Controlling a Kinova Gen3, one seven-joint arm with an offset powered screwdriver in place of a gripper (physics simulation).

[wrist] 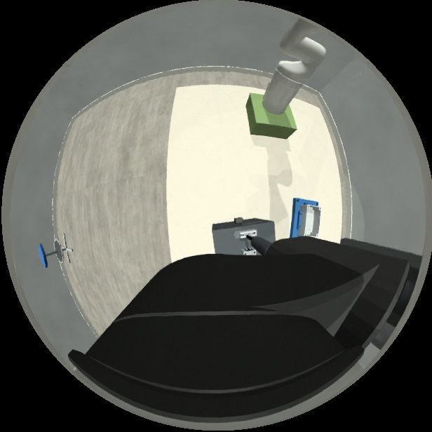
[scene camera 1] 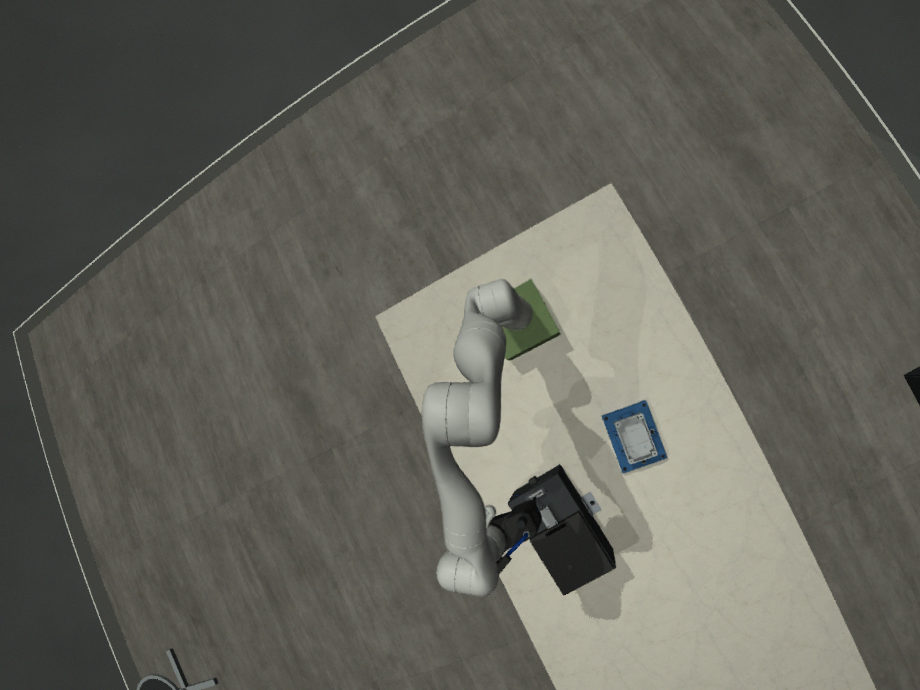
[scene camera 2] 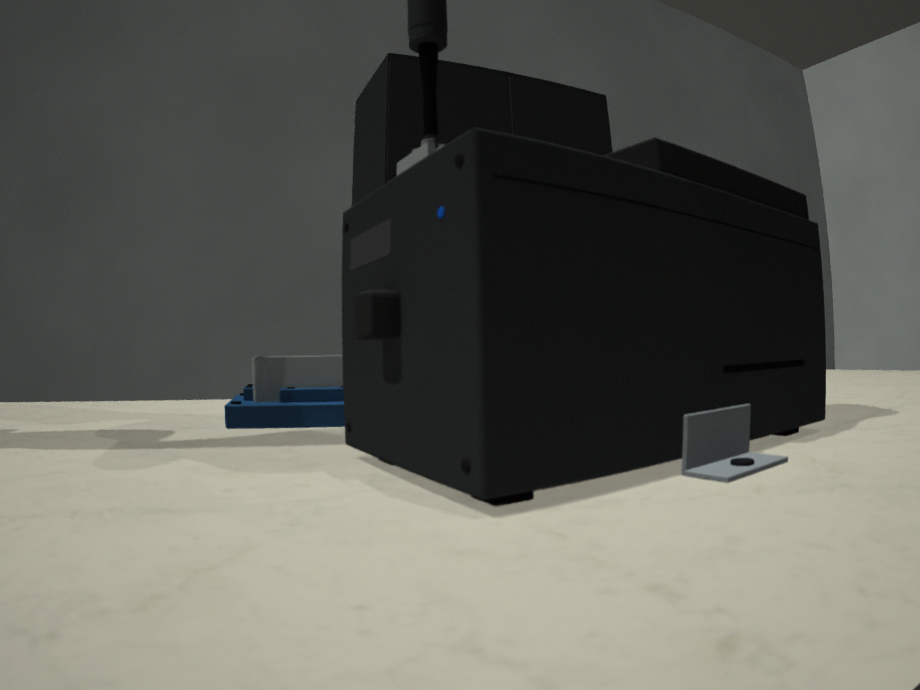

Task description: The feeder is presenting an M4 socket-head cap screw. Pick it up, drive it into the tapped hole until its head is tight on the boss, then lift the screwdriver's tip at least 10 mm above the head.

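The black screw feeder stands on the table. My screwdriver's tip points down at the light pick-up block on the feeder's top, touching or very close to it. A small light piece shows right at the tip in scene camera 2; whether it is the screw's head or part of the block I cannot tell. In scene camera 1 the tip is hidden. The light grey housing sits in the blue fixture. The tapped hole cannot be made out.
The arm's base stands on a green block at the table's far end. A taller black box rises from the feeder's top behind the tip. A small grey angle bracket stands beside the feeder, on the table.
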